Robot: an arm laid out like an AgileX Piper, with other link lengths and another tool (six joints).
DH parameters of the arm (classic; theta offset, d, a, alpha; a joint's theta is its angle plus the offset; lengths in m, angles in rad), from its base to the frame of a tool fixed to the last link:
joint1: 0 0.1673 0 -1.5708
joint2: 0.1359 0 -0.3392 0
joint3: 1.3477 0 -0.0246 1.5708
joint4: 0 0.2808 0 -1.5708
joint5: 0 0 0 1.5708
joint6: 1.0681 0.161 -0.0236 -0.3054
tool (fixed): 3.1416 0.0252 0 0
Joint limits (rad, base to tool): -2.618..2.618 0..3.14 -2.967..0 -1.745..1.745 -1.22..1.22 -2.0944..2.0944
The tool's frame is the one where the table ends.
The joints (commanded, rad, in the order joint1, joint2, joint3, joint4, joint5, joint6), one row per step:
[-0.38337, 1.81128, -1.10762, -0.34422, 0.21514, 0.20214]
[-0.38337, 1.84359, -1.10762, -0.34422, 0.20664, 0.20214]
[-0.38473, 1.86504, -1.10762, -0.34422, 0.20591, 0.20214]
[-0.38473, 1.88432, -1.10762, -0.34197, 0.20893, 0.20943]
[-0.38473, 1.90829, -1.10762, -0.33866, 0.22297, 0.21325]
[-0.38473, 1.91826, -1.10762, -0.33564, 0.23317, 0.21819]
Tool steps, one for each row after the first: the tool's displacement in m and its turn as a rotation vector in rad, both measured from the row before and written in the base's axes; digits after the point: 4 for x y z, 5 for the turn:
[0.0025, -0.0004, -0.0154, 0.01067, 0.02191, 0.00231]
[0.0004, -0.0009, -0.0109, 0.00792, 0.01919, -0.00117]
[-0.0002, -0.0002, -0.0103, 0.01346, 0.01787, -0.00779]
[-0.0019, -0.0002, -0.0140, 0.01558, 0.03353, -0.00871]
[-0.0016, 0.0000, -0.0063, 0.00998, 0.01670, -0.00849]

